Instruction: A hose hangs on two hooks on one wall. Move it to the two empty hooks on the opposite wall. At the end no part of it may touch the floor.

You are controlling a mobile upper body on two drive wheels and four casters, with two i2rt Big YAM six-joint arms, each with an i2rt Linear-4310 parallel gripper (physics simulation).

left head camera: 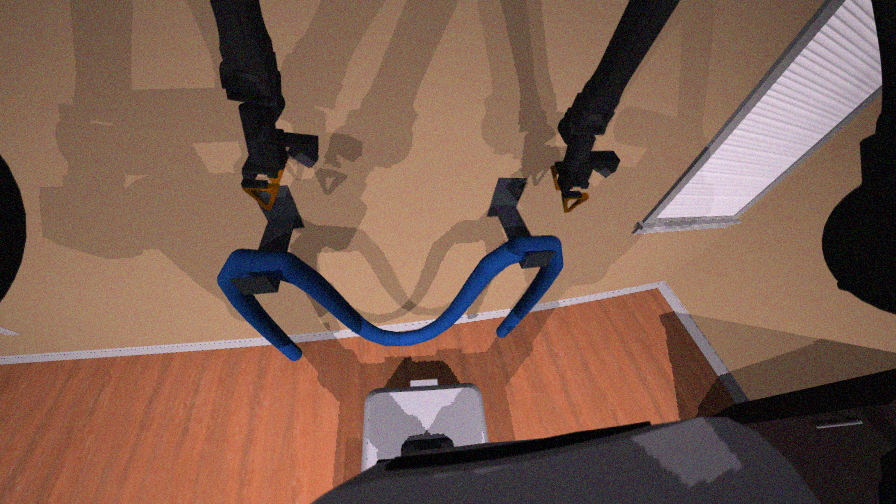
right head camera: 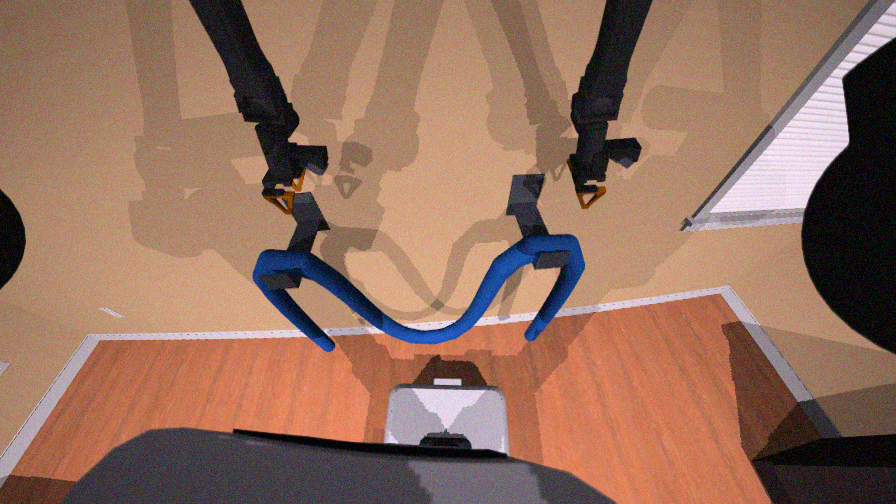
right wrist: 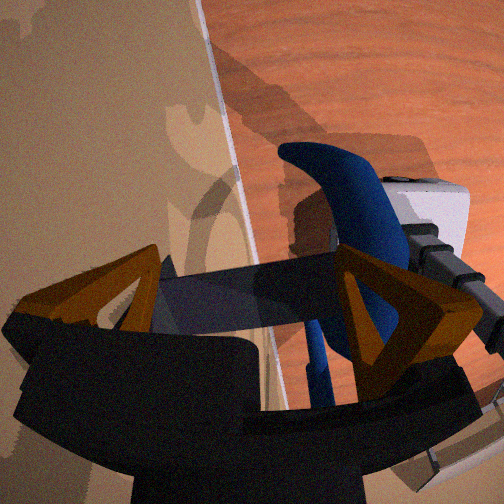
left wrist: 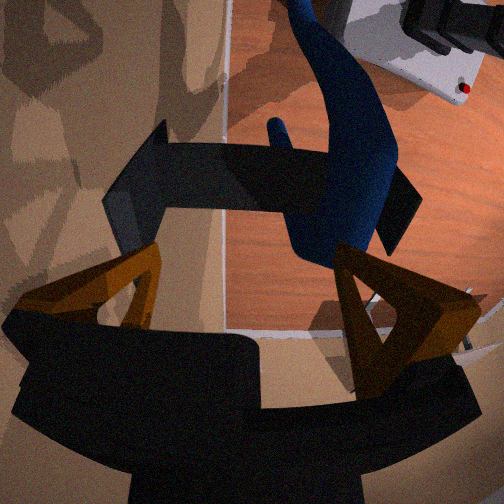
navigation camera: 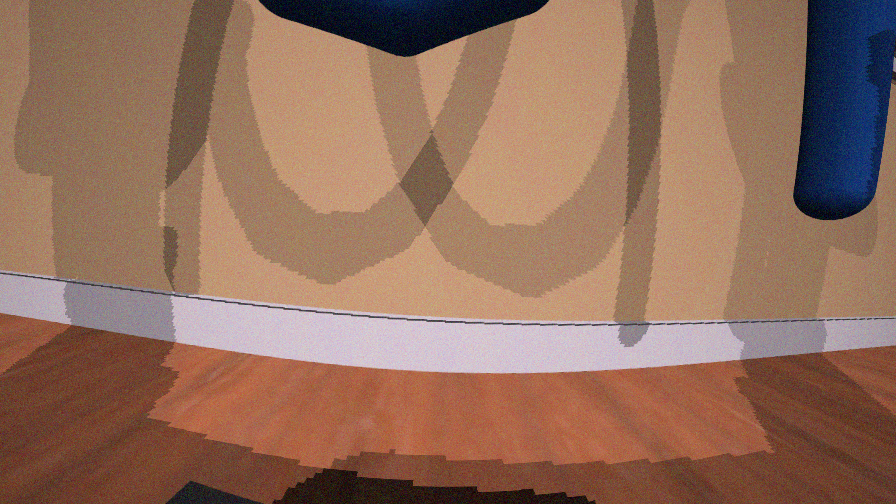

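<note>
The blue hose hangs on two dark hooks on the tan wall, the left hook and the right hook. Its middle sags in a curve and both ends hang down above the wooden floor. My left gripper is open and empty just above the left hook. My right gripper is open and empty, up and to the right of the right hook. In the left wrist view the hose lies over the hook beyond the open fingers. In the right wrist view the hose shows past the fingers.
A white baseboard runs along the foot of the wall. A window with blinds is on the right wall. My grey base stands on the floor below the hose. The hose end hangs at the right in the navigation view.
</note>
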